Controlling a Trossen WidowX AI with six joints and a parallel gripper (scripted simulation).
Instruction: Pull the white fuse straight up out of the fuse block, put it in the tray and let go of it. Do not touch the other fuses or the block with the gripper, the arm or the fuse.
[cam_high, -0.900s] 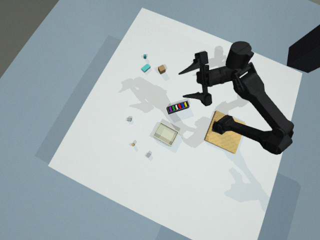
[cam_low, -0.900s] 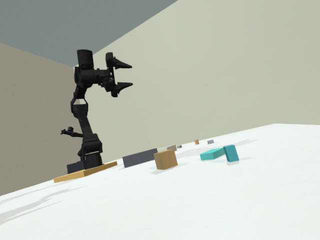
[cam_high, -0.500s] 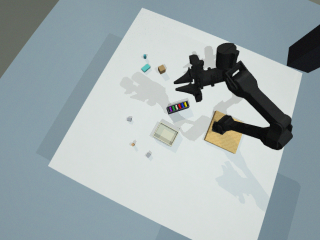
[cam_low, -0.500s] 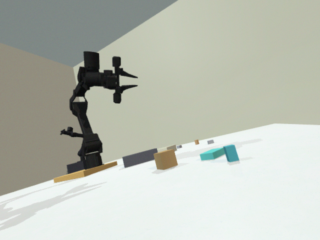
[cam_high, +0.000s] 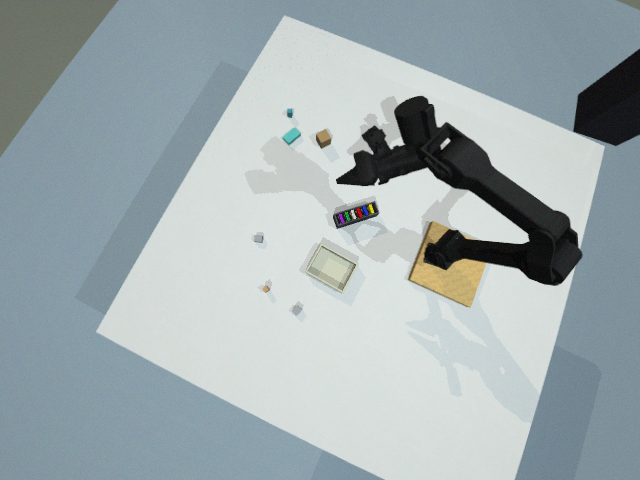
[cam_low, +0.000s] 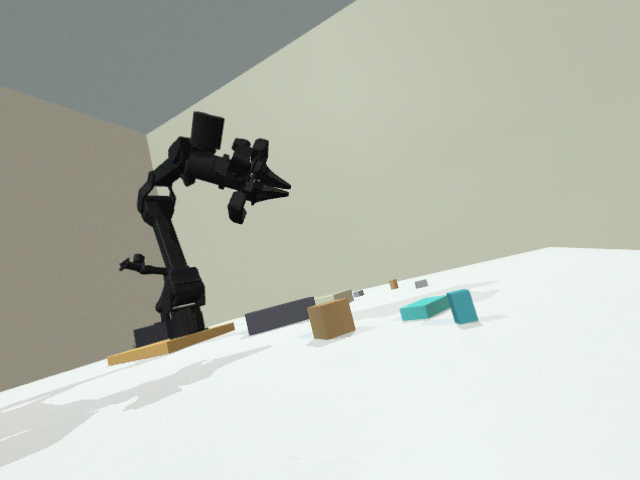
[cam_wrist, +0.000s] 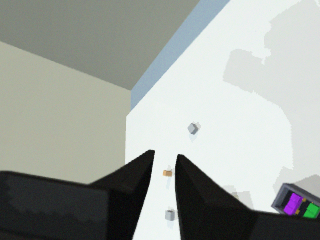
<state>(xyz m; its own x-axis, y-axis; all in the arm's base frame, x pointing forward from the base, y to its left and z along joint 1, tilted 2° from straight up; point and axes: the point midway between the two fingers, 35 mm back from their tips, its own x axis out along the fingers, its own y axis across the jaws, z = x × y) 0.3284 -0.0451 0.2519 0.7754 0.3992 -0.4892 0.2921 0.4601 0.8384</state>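
Right now my gripper tip is 24 cm above the white fuse, 7 cm past it and 1 cm to the left of it. The rest, counted from my gripper tip: teal block: 26 cm below, 22 cm to the right, 22 cm ahead; brown cube: 25 cm below, 24 cm to the right, 11 cm ahead; cream tray: 26 cm below, 17 cm to the left, 6 cm behind.
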